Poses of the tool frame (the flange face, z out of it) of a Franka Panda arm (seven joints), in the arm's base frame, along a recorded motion.
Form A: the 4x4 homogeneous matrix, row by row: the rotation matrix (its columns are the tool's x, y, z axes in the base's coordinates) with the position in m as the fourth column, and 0 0 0 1 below. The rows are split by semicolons.
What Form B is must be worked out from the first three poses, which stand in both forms.
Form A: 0.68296 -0.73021 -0.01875 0.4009; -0.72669 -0.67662 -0.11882 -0.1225; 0.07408 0.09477 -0.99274 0.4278; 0 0 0 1
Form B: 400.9 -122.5 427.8 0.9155 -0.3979 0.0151 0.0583
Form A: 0.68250 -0.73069 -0.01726 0.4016; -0.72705 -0.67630 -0.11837 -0.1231; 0.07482 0.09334 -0.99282 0.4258; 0 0 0 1
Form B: 401.6 -123.1 425.8 0.9154 -0.3981 0.0157 0.0578
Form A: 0.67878 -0.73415 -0.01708 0.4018; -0.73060 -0.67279 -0.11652 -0.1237; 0.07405 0.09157 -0.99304 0.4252; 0 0 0 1
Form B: 401.8 -123.7 425.2 0.9144 -0.4005 0.0156 0.0569
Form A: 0.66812 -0.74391 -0.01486 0.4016; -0.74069 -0.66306 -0.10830 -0.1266; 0.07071 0.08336 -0.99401 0.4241; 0 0 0 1
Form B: 401.6 -126.6 424.1 0.9118 -0.4071 0.0153 0.0526
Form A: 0.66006 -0.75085 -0.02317 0.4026; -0.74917 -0.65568 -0.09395 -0.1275; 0.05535 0.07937 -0.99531 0.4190; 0 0 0 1
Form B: 402.6 -127.5 419.0 0.9098 -0.4122 0.0088 0.0476
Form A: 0.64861 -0.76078 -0.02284 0.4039; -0.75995 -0.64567 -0.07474 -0.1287; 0.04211 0.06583 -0.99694 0.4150; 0 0 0 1
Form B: 403.9 -128.7 415.0 0.9071 -0.4191 0.0053 0.0387
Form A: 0.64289 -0.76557 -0.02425 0.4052; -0.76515 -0.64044 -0.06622 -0.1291; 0.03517 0.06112 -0.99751 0.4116; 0 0 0 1
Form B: 405.2 -129.1 411.6 0.9057 -0.4225 0.0030 0.0352
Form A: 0.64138 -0.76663 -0.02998 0.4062; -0.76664 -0.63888 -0.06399 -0.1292; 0.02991 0.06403 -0.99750 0.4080; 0 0 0 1
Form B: 406.2 -129.2 408.0 0.9052 -0.4234 0.0000 0.0354
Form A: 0.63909 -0.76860 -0.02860 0.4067; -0.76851 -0.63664 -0.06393 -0.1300; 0.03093 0.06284 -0.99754 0.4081; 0 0 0 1
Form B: 406.7 -130.0 408.1 0.9046 -0.4248 0.0006 0.0350
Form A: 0.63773 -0.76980 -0.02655 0.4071; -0.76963 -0.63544 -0.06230 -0.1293; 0.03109 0.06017 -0.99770 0.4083; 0 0 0 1
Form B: 407.1 -129.3 408.3 0.9043 -0.4256 0.0013 0.0339
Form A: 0.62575 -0.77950 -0.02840 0.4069; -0.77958 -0.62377 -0.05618 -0.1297; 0.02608 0.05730 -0.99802 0.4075; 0 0 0 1
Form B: 406.9 -129.7 407.5 0.9010 -0.4326 -0.0006 0.0315
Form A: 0.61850 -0.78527 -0.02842 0.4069; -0.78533 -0.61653 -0.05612 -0.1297; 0.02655 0.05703 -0.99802 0.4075; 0 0 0 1
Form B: 406.9 -129.7 407.5 0.8990 -0.4367 -0.0005 0.0315
